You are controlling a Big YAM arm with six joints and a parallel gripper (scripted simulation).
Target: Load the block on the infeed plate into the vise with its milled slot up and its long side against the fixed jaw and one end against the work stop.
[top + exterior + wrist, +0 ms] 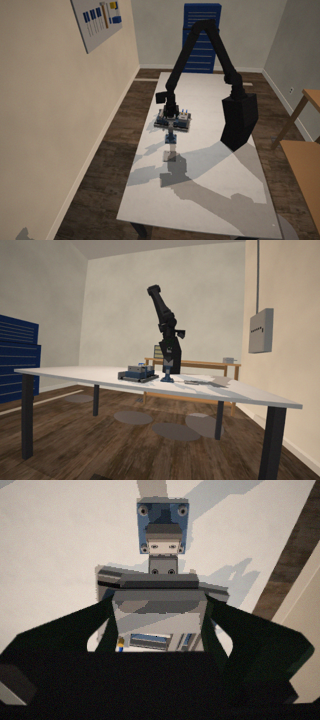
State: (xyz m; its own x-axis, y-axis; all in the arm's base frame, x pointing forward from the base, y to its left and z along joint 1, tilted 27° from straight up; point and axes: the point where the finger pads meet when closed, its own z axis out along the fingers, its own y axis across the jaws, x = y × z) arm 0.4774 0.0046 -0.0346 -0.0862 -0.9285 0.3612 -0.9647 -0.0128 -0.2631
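Right now the part is 1 cm to the left of my hand. From my hand the other things lie so: post (17 cm below); then air cylinder rod (4 cm behind, 19 cm to the right, 15 cm below); then work stop rod (6 cm ahead, 17 cm to the right, 14 cm below).
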